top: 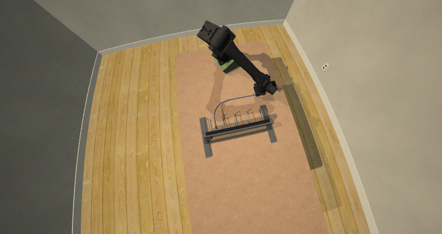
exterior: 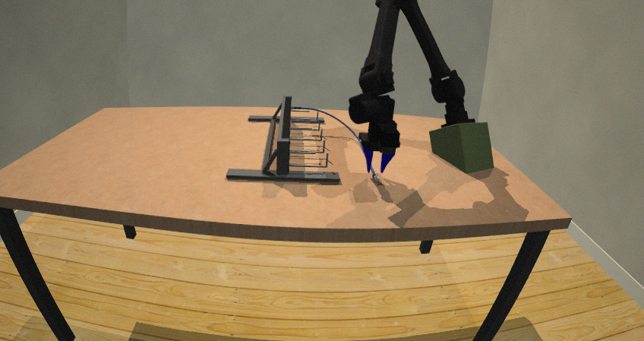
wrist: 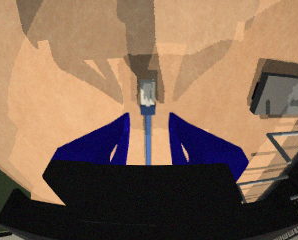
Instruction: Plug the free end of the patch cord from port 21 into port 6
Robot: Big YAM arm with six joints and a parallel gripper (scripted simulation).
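My hand is 20 mm to the right of the plug and 20 mm above it.
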